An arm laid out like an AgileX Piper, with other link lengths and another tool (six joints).
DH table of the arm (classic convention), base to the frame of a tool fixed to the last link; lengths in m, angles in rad. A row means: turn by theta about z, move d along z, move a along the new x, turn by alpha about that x. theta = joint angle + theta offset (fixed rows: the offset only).
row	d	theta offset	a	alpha
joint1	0.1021	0	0	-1.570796
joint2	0	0.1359	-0.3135	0
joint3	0	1.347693	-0.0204	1.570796
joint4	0.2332	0	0	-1.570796
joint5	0	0	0	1.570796
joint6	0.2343	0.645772	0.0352	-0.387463
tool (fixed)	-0.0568	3.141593	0	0
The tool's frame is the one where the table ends.
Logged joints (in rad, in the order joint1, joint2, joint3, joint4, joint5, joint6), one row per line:
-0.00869 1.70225 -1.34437 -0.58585 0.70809 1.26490
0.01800 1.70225 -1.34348 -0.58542 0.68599 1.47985
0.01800 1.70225 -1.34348 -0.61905 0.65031 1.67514
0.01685 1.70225 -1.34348 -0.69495 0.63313 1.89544
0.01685 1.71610 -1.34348 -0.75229 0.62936 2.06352
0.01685 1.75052 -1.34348 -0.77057 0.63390 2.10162
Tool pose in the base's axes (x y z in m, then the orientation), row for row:
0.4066 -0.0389 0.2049 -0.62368 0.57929 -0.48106 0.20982
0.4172 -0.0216 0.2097 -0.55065 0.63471 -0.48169 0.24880
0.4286 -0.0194 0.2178 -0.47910 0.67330 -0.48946 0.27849
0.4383 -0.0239 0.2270 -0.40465 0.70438 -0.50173 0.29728
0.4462 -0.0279 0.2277 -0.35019 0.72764 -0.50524 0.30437
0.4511 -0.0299 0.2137 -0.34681 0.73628 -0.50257 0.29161
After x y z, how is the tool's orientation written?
As a quaternion, x y z w.
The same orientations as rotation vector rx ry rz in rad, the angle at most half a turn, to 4 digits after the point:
-1.7343 1.6108 -1.3377
-1.5002 1.7292 -1.3123
-1.2856 1.8067 -1.3134
-1.0756 1.8723 -1.3336
-0.9276 1.9273 -1.3382
-0.9245 1.9627 -1.3397

